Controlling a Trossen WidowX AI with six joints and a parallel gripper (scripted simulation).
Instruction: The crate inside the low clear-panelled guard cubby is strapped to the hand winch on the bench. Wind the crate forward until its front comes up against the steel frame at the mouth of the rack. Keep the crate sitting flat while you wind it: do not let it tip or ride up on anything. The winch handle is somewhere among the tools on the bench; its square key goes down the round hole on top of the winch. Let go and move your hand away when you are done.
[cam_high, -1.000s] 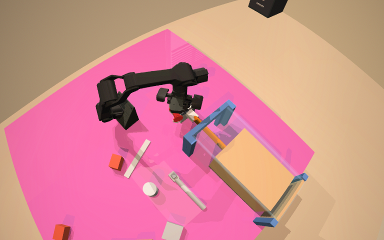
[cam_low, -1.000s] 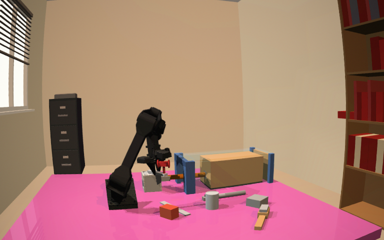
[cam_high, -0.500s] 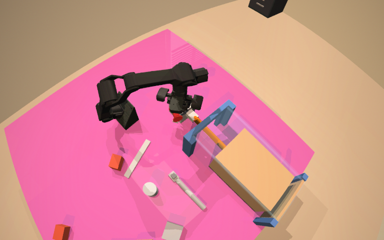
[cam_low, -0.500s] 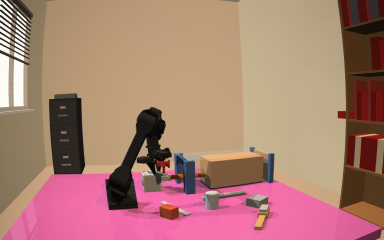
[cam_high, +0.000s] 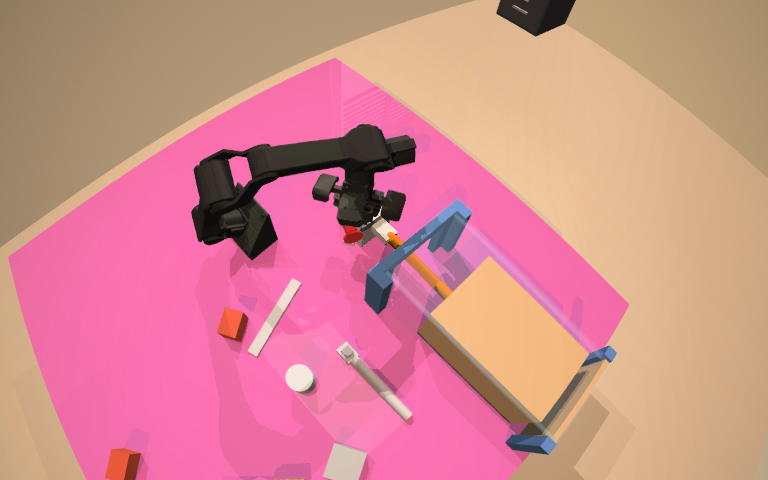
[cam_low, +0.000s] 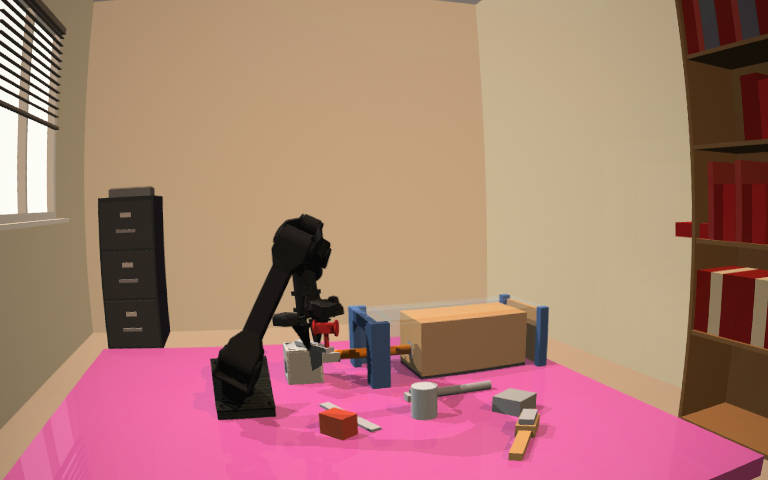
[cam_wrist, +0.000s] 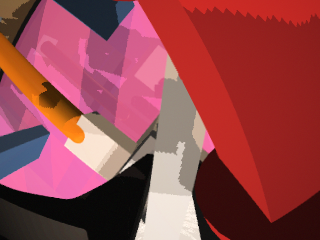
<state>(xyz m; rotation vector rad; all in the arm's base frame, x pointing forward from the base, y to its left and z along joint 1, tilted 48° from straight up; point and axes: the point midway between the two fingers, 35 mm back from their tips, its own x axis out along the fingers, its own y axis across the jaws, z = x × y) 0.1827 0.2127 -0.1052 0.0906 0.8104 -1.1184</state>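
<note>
Right now my gripper tip is 1 cm short of the winch handle, 1 cm to the left of it and 2 cm below it. The rest, counted from my gripper tip: blue steel frame 13 cm ahead, 5 cm to the left, 2 cm above; winch 4 cm behind, 3 cm to the left, 6 cm below; red knob 3 cm ahead, 5 cm to the right, 5 cm above.
</note>
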